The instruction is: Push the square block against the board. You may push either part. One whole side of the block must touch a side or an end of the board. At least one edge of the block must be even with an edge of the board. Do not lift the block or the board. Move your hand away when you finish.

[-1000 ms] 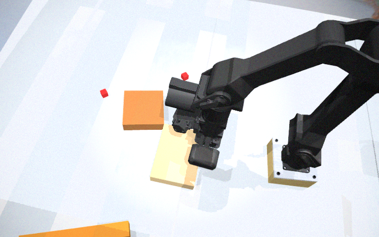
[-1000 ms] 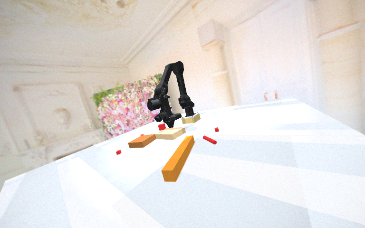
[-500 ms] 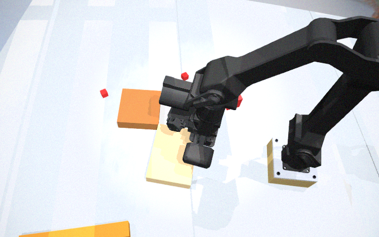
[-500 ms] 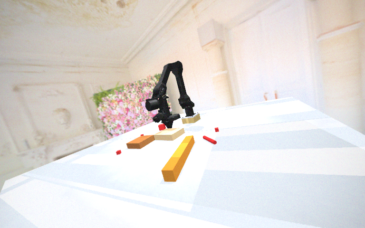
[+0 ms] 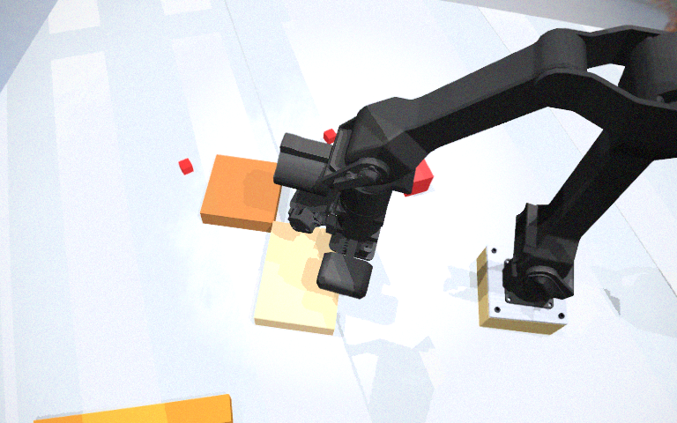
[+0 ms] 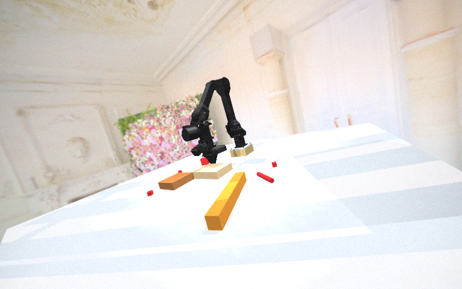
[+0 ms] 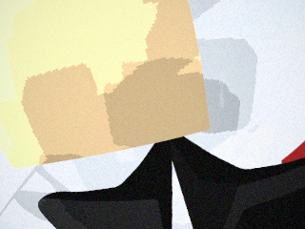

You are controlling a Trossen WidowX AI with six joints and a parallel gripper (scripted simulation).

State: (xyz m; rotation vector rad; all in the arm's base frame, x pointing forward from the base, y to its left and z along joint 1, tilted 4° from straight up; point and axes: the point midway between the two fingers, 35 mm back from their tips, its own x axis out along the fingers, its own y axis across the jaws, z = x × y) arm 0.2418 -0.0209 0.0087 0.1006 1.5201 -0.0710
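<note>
My gripper tip is 6 cm short of the pale cream board, 5 cm to the right of it and 1 cm below it. Also, from my gripper tip: long orange bar (27 cm to the left, 22 cm ahead, 1 cm above); then brown block (17 cm ahead, 7 cm to the right, 1 cm above).
</note>
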